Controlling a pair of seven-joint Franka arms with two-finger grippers.
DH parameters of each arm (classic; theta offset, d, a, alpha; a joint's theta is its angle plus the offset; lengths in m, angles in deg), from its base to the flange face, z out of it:
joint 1: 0 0.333 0 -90
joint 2: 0 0 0 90
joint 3: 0 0.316 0.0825 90
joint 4: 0 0 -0.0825 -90
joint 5: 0 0.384 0 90
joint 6: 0 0 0.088 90
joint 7: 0 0.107 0 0
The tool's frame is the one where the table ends.
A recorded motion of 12 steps. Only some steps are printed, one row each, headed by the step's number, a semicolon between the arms.
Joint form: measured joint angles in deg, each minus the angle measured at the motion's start. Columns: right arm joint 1, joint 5, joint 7, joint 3, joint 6, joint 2, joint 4; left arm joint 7, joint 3, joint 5, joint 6, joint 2, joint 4, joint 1.
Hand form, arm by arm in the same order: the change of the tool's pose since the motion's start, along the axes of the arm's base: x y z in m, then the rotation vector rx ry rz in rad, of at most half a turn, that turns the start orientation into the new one. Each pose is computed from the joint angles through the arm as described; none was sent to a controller.
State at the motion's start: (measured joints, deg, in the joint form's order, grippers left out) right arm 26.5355 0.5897 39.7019 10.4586 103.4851 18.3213 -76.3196; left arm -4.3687 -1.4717 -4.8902 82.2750 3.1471 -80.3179 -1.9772
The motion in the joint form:
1: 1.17 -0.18 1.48 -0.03 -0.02 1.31 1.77; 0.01 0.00 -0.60 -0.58 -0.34 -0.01 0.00
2: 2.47 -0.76 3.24 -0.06 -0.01 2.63 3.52; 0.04 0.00 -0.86 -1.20 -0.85 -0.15 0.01
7: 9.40 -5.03 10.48 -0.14 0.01 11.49 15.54; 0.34 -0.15 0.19 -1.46 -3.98 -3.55 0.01
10: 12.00 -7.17 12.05 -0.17 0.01 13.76 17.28; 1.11 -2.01 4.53 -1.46 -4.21 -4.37 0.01
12: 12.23 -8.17 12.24 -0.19 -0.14 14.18 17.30; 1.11 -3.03 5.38 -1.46 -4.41 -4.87 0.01
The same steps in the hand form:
1: -0.0015 0.0131 -0.0001 0.0076 -0.0021 -0.0071; -0.0031 -0.0012 0.0025 -0.0099 0.0049 -0.0023
2: -0.0039 0.0270 -0.0005 0.0104 -0.0075 -0.0163; -0.0073 -0.0015 0.0054 -0.0138 0.0094 -0.0043
7: -0.0155 0.1025 -0.0051 0.0276 -0.0627 -0.0339; -0.0248 -0.0002 0.0074 0.0062 0.0171 -0.0101
10: -0.0278 0.1285 -0.0188 0.0044 -0.0750 -0.0173; -0.0267 -0.0085 0.0026 0.0824 0.0211 -0.0465
12: -0.0276 0.1302 -0.0242 -0.0132 -0.0804 -0.0160; -0.0286 -0.0162 0.0005 0.0983 0.0244 -0.0627

